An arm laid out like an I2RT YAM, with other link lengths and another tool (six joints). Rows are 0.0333 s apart.
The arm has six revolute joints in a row. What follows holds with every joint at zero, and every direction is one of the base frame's.
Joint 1 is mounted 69.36 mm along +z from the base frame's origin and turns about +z.
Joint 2 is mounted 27.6 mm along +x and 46.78 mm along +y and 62.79 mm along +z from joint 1 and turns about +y.
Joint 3 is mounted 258.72 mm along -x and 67.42 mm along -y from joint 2 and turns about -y.
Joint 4 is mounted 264.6 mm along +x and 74.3 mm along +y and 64.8 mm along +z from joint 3 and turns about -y.
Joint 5 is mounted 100.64 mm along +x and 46.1 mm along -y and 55.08 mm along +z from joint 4 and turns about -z.
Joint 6 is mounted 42.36 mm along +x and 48.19 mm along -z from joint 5 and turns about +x.
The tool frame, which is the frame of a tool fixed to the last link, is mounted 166 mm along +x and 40 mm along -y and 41 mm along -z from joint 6; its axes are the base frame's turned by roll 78, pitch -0.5 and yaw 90 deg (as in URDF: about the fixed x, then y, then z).
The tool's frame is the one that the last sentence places.
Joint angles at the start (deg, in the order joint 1, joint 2, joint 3, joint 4, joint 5, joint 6):
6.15, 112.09, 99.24, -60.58, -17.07, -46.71
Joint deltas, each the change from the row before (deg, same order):
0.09, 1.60, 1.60, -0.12, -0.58, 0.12
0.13, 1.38, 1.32, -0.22, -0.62, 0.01
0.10, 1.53, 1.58, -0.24, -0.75, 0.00
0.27, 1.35, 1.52, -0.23, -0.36, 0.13
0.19, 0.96, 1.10, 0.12, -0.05, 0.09
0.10, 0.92, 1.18, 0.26, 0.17, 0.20
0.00, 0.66, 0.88, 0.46, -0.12, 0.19
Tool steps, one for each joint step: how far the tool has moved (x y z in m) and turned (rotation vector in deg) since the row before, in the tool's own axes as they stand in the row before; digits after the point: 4 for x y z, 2 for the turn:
-0.0024, 0.0032, 0.0060, -0.34, 0.49, 0.18
-0.0008, 0.0024, 0.0057, -0.26, 0.66, 0.12
-0.0014, 0.0033, 0.0060, -0.41, 0.68, 0.11
-0.0012, 0.0036, 0.0052, -0.21, 0.41, -0.01
-0.0025, 0.0032, 0.0036, -0.20, -0.02, -0.18
-0.0044, 0.0034, 0.0025, -0.22, -0.41, -0.15
-0.0041, 0.0038, 0.0020, -0.53, -0.36, -0.11

